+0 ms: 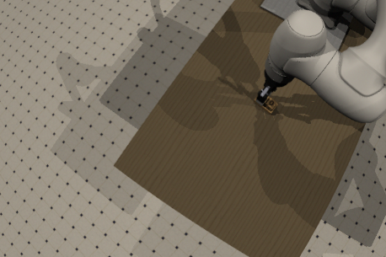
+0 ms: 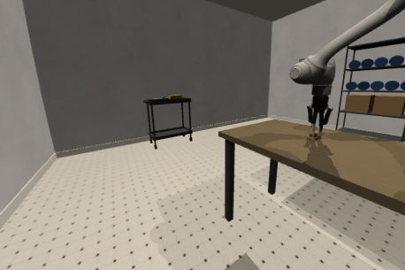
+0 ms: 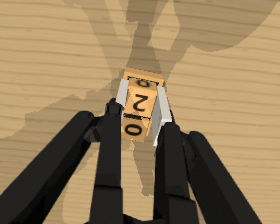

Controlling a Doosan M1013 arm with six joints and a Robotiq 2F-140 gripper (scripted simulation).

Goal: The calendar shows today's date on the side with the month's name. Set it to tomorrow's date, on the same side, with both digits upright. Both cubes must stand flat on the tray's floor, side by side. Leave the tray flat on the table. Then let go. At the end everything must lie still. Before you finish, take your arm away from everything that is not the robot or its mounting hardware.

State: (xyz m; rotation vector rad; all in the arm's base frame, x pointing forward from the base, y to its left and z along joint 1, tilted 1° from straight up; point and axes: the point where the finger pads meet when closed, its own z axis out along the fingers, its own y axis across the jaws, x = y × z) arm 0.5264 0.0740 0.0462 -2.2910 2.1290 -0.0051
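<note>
My gripper is now 4 cm above the wooden calendar tray and 2 cm to the right of it.
</note>
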